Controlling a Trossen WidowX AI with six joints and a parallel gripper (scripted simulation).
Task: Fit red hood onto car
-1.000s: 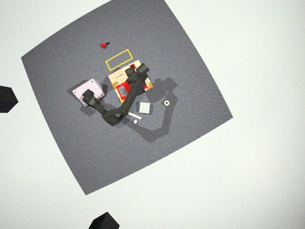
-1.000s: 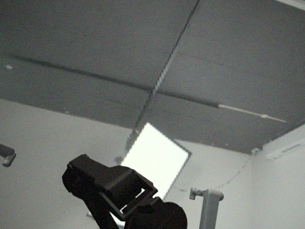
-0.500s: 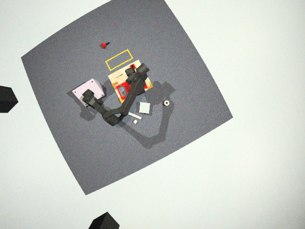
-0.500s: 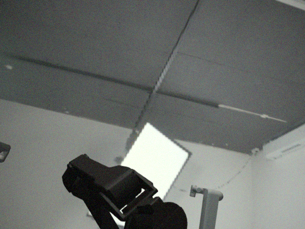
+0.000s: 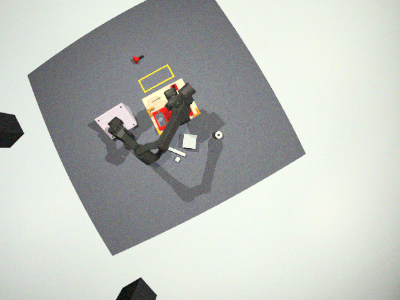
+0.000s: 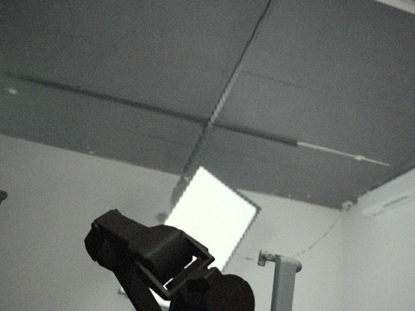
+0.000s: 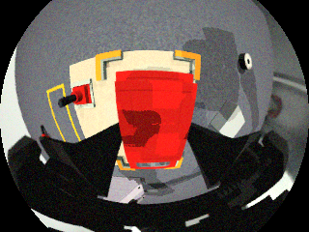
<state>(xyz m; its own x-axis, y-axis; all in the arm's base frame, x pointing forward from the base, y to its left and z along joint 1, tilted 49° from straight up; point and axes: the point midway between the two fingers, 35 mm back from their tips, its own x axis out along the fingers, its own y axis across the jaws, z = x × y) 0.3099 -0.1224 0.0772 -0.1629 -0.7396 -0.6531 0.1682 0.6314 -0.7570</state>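
Right now my gripper tip is 10 mm below the red hood. Also, from my gripper tip: white bar 140 mm behind, 170 mm to the right, 50 mm below; then white block 50 mm behind, 170 mm to the right, 40 mm below; then cream jig 20 mm behind, 30 mm to the left, 40 mm below.
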